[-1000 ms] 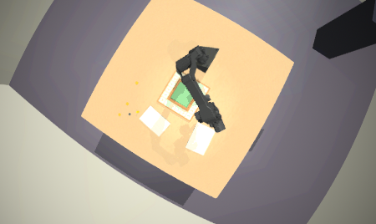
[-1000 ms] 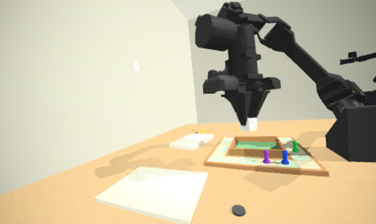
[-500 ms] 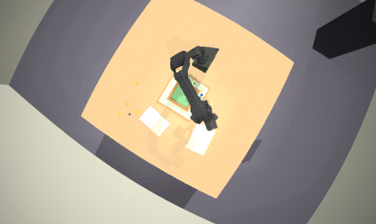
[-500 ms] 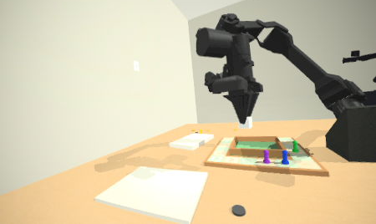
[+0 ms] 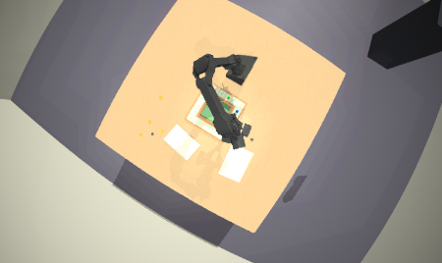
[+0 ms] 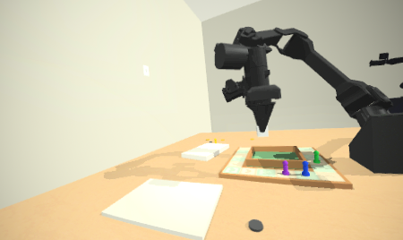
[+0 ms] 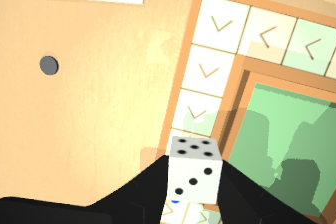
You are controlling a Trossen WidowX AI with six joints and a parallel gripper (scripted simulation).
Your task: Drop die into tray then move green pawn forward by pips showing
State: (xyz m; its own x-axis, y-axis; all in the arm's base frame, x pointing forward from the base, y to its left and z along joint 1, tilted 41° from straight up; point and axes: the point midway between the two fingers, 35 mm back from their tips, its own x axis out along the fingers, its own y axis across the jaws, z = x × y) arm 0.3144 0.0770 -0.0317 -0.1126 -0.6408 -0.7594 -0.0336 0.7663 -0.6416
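Right now my gripper tip is 150 mm past the green pawn, 90 mm above it and 70 mm to the left of it. Round my gripper tip: purple pawn 90 mm below, 50 mm behind; blue pawn 90 mm below, 90 mm behind, 10 mm to the left; white die right at my gripper tip.
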